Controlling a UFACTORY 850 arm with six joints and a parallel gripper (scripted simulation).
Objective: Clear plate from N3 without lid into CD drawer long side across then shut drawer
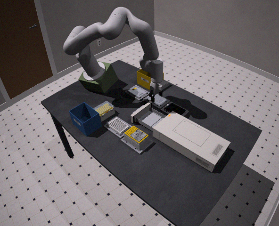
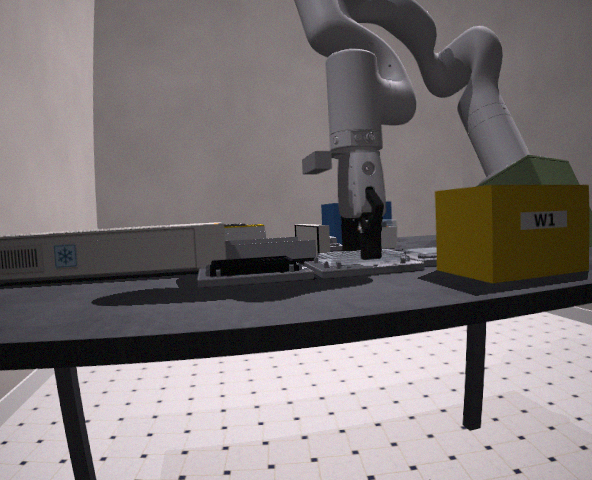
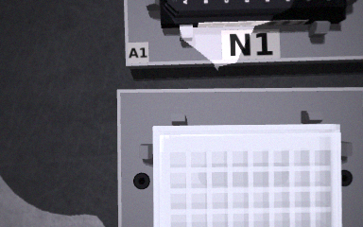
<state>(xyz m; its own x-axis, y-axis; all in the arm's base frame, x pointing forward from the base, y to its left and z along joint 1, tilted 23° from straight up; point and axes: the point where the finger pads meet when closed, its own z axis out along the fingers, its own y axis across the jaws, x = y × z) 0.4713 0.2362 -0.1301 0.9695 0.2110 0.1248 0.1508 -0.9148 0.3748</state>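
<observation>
My hand is 1 cm above the clear plate. From my hand the other things lie so: n3 label: 7 cm behind, 1 cm to the right, 2 cm below; pale flat piece: 17 cm behind, 5 cm to the right, 2 cm below; black plate: 17 cm ahead, 2 cm to the left, 1 cm below.
</observation>
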